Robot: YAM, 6 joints.
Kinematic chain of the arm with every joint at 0, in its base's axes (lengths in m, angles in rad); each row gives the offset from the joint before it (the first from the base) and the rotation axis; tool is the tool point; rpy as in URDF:
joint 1: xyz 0 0 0.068 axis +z
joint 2: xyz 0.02 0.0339 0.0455 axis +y
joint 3: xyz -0.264 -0.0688 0 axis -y
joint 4: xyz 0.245 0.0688 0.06 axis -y
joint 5: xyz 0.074 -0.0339 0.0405 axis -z
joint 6: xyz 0.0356 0 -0.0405 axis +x
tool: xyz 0 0 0 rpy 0 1.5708 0
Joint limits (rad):
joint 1: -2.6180..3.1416
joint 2: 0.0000..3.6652
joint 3: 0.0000..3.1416
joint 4: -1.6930..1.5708
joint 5: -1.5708..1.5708
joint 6: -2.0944..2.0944
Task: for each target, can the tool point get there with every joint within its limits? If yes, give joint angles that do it. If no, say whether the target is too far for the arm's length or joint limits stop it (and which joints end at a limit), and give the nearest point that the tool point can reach.
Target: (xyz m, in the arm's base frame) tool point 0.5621 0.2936 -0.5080
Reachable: no: too far | nearest point 0.4188 0.2188 -0.3028 | short by 0.261 m
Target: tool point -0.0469 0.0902 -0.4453
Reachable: no: joint limits stop it (at a limit: joint 2) | nearest point -0.0604 0.1161 -0.3606 | short by 0.090 m
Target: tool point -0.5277 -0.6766 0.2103
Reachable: no: too far | nearest point -0.3946 -0.5060 0.1853 | short by 0.218 m
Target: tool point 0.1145 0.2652 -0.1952
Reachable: yes | joints 1.2346 3.1115 1.5991 -0.8053 0.6172 0.0009
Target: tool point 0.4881 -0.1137 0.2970
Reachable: yes | joints -0.2057 2.0712 1.7694 -0.0061 0.3338 1.1408
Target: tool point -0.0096 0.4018 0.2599
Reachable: yes | joints 1.5324 1.9807 1.7431 -1.0925 -0.7809 -0.3937
